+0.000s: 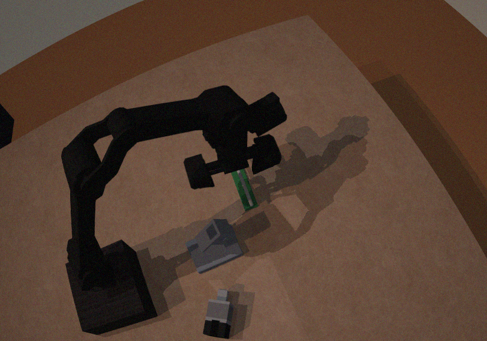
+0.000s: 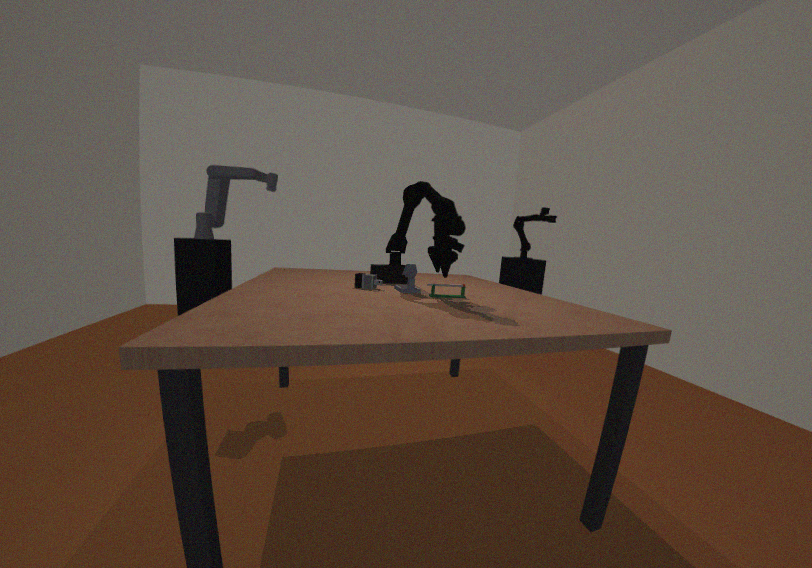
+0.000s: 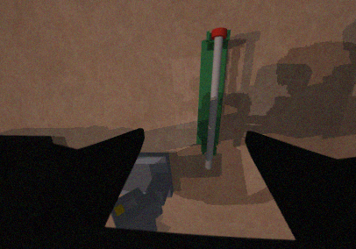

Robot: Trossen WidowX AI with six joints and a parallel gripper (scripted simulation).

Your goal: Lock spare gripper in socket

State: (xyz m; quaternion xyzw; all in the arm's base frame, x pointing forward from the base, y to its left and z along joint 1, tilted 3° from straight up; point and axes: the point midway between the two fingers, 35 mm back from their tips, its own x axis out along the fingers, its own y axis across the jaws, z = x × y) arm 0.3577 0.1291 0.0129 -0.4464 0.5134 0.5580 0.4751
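Right now my gripper tip is 12 cm past the spare gripper, 27 cm to the left of it and 5 cm above it. The rest, counted from my gripper tip: green cradle 2 cm ahead, 3 cm to the left, 6 cm below; then grey mount 7 cm behind, 11 cm to the right, 3 cm below.
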